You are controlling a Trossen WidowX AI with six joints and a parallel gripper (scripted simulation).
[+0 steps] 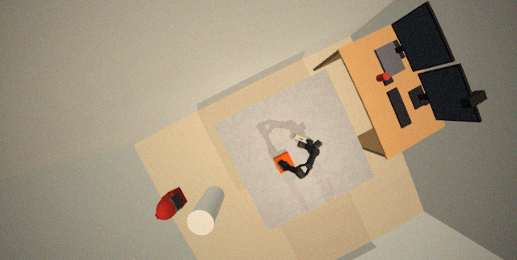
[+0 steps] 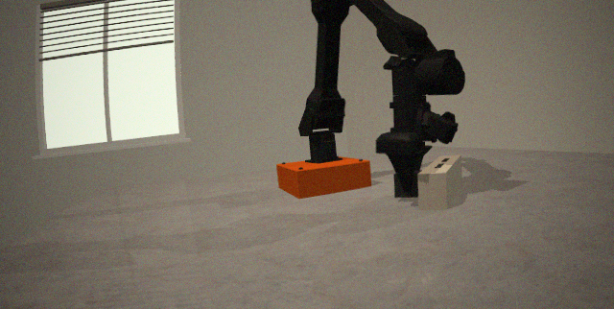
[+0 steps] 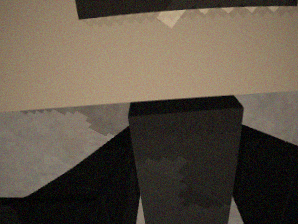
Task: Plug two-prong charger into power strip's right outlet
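Right now my gripper tip is 1 cm short of the black two-prong charger, 1 cm to the right of it and 1 cm below it.
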